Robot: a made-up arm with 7 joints. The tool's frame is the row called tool.
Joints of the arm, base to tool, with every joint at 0 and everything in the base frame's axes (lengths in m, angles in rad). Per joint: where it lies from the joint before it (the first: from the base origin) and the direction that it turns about. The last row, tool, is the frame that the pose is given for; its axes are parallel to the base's.
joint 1: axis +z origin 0 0 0.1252
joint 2: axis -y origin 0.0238 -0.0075 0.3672
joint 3: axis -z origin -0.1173 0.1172 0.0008
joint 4: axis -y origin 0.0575 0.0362 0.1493
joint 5: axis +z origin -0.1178 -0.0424 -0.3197
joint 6: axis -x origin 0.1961 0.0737 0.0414
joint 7: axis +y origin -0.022 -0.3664 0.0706
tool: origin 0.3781 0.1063 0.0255
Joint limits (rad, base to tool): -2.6..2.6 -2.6..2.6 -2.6..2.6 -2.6..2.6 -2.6..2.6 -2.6..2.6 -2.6..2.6
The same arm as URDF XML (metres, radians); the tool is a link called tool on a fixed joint. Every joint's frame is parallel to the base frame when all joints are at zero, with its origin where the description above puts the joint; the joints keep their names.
<robot name="arm">
  <joint name="tool_joint" type="fixed">
    <parent link="link7"/>
    <child link="tool"/>
    <origin xyz="0.3781 0.1063 0.0255" rpy="0 0 0"/>
  </joint>
  <joint name="joint 7" type="revolute">
    <parent link="link6"/>
    <child link="link7"/>
    <origin xyz="-0.022 -0.3664 0.0706" rpy="0 0 0"/>
    <axis xyz="0 1 0"/>
    <limit lower="-2.6" upper="2.6"/>
  </joint>
  <joint name="joint 6" type="revolute">
    <parent link="link5"/>
    <child link="link6"/>
    <origin xyz="0.1961 0.0737 0.0414" rpy="0 0 0"/>
    <axis xyz="-1 0 0"/>
    <limit lower="-2.6" upper="2.6"/>
  </joint>
  <joint name="joint 5" type="revolute">
    <parent link="link4"/>
    <child link="link5"/>
    <origin xyz="-0.1178 -0.0424 -0.3197" rpy="0 0 0"/>
    <axis xyz="0 0 1"/>
    <limit lower="-2.6" upper="2.6"/>
  </joint>
  <joint name="joint 4" type="revolute">
    <parent link="link3"/>
    <child link="link4"/>
    <origin xyz="0.0575 0.0362 0.1493" rpy="0 0 0"/>
    <axis xyz="0 -1 0"/>
    <limit lower="-2.6" upper="2.6"/>
  </joint>
  <joint name="joint 3" type="revolute">
    <parent link="link2"/>
    <child link="link3"/>
    <origin xyz="-0.1173 0.1172 0.0008" rpy="0 0 0"/>
    <axis xyz="0 0 -1"/>
    <limit lower="-2.6" upper="2.6"/>
  </joint>
  <joint name="joint 2" type="revolute">
    <parent link="link1"/>
    <child link="link2"/>
    <origin xyz="0.0238 -0.0075 0.3672" rpy="0 0 0"/>
    <axis xyz="0 -1 0"/>
    <limit lower="-2.6" upper="2.6"/>
  </joint>
  <joint name="joint 1" type="revolute">
    <parent link="base_link"/>
    <child link="link1"/>
    <origin xyz="0 0 0.1252" rpy="0 0 0"/>
    <axis xyz="0 0 1"/>
    <limit lower="-2.6" upper="2.6"/>
  </joint>
  <link name="base_link"/>
  <link name="link1"/>
  <link name="link2"/>
  <link name="link3"/>
  <link name="link4"/>
  <link name="link5"/>
  <link name="link6"/>
  <link name="link7"/>
  <link name="tool"/>
</robot>

